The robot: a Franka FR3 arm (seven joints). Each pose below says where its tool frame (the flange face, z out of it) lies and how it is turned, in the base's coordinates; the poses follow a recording.
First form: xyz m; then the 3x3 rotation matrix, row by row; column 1 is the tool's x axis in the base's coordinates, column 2 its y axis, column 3 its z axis. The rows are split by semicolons.
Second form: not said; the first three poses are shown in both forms.
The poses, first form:
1: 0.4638 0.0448 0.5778; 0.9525 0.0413 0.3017; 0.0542 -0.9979 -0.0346; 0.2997 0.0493 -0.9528
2: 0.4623 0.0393 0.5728; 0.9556 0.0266 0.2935; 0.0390 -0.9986 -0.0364; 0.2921 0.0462 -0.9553
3: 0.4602 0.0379 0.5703; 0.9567 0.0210 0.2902; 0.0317 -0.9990 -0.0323; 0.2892 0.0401 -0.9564
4: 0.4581 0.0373 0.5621; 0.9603 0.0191 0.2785; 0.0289 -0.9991 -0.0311; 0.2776 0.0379 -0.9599
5: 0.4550 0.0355 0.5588; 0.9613 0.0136 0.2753; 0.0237 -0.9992 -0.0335; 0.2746 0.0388 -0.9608
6: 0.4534 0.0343 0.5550; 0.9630 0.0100 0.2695; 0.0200 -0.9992 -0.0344; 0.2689 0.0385 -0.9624
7: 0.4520 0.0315 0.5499; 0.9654 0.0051 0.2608; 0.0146 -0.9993 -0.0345; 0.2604 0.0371 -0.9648
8: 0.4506 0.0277 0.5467; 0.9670 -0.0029 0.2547; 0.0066 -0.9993 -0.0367; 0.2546 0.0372 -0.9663
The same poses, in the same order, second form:
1: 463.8 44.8 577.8 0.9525 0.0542 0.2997 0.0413 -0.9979 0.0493
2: 462.3 39.3 572.8 0.9556 0.0390 0.2921 0.0266 -0.9986 0.0462
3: 460.2 37.9 570.3 0.9567 0.0317 0.2892 0.0210 -0.9990 0.0401
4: 458.1 37.3 562.1 0.9603 0.0289 0.2776 0.0191 -0.9991 0.0379
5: 455.0 35.5 558.8 0.9613 0.0237 0.2746 0.0136 -0.9992 0.0388
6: 453.4 34.3 555.0 0.9630 0.0200 0.2689 0.0100 -0.9992 0.0385
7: 452.0 31.5 549.9 0.9654 0.0146 0.2604 0.0051 -0.9993 0.0371
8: 450.6 27.7 546.7 0.9670 0.0066 0.2546 -0.0029 -0.9993 0.0372
